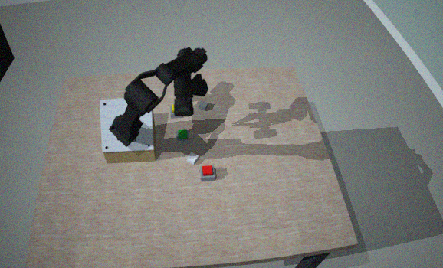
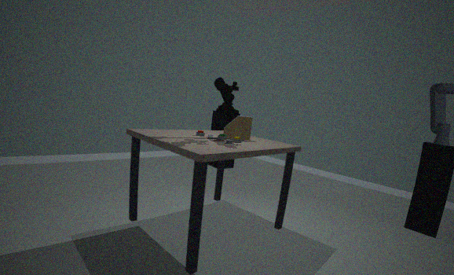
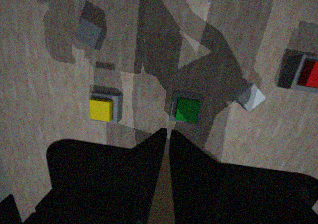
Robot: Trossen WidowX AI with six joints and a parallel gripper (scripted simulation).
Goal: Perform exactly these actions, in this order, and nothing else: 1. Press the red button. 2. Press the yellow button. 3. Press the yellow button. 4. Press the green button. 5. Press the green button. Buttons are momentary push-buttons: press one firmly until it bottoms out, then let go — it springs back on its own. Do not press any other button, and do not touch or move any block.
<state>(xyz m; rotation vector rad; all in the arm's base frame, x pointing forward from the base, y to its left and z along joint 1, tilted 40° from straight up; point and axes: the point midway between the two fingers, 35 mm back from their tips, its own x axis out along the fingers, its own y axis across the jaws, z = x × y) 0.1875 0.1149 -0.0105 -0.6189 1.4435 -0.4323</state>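
Right now my gripper tip is 30 mm to the left of the green button and 110 mm above it. Round my gripper tip: red button 90 mm ahead, 190 mm to the right, 100 mm below.
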